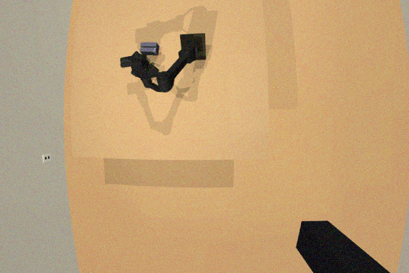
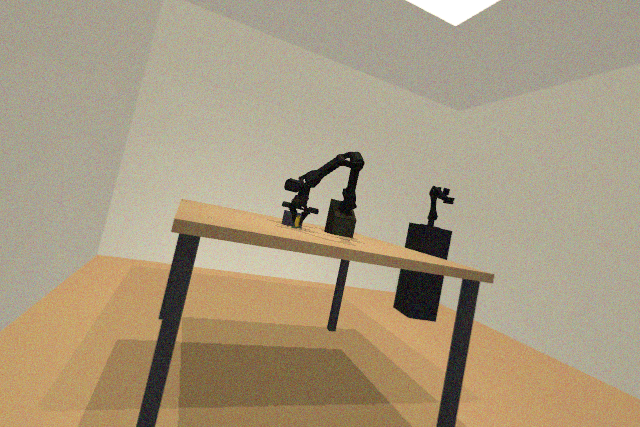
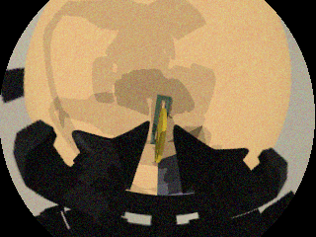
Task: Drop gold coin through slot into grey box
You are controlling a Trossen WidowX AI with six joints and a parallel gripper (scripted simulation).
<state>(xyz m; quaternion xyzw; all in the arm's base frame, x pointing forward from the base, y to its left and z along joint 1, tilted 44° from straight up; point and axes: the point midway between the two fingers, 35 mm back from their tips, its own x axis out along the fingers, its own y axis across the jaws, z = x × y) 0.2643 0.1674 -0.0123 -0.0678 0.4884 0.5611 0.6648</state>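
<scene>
Right now the gold coin is 1 cm above my gripper tip.
</scene>
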